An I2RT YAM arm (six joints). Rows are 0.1 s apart.
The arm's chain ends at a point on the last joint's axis. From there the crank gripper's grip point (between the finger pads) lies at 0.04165 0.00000 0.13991 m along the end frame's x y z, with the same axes.
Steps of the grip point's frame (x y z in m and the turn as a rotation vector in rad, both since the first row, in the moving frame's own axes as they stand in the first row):
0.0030, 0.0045, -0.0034, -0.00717, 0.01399, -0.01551
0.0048, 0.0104, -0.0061, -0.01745, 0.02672, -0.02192
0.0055, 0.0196, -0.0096, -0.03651, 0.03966, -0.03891
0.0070, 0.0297, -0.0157, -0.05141, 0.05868, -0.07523
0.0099, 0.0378, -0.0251, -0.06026, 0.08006, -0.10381
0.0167, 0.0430, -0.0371, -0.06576, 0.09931, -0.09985
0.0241, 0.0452, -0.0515, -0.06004, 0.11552, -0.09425
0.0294, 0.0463, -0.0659, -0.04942, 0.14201, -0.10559
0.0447, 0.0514, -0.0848, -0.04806, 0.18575, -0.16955
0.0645, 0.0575, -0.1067, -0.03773, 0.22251, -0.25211
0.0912, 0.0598, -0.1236, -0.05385, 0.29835, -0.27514
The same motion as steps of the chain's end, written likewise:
0.0010, 0.0042, -0.0028, -0.00717, 0.01399, -0.01551
0.0011, 0.0089, -0.0049, -0.01745, 0.02672, -0.02192
-0.0001, 0.0163, -0.0078, -0.03651, 0.03966, -0.03891
-0.0013, 0.0260, -0.0129, -0.05141, 0.05868, -0.07523
-0.0013, 0.0344, -0.0212, -0.06026, 0.08006, -0.10381
0.0028, 0.0388, -0.0321, -0.06576, 0.09931, -0.09985
0.0081, 0.0416, -0.0456, -0.06004, 0.11552, -0.09425
0.0099, 0.0450, -0.0585, -0.04942, 0.14201, -0.10559
0.0197, 0.0541, -0.0748, -0.04806, 0.18575, -0.16955
0.0356, 0.0667, -0.0943, -0.03773, 0.22251, -0.25211
0.0530, 0.0696, -0.1055, -0.05385, 0.29835, -0.27514

